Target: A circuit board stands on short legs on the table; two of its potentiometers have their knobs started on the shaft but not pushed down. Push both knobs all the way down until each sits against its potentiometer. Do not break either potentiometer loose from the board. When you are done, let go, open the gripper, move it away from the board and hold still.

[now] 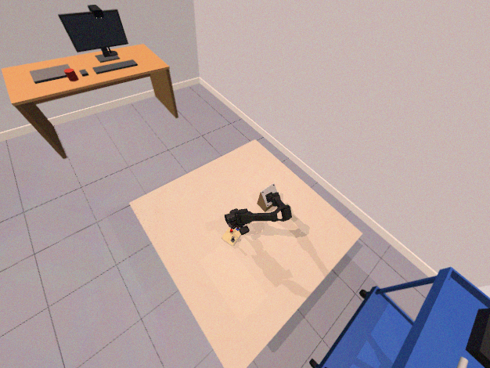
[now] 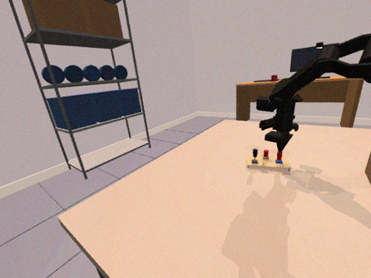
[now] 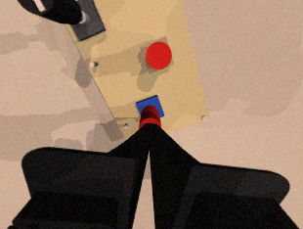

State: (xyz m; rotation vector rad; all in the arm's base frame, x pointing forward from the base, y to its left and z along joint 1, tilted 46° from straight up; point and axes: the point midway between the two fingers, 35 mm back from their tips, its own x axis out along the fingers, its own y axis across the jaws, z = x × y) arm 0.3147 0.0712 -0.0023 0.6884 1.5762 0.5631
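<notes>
Now: the red knob 20 mm below my gripper tip. The rest, counted from my gripper tip: dark square part (80 mm ahead, 60 mm to the left, 10 mm below).
</notes>
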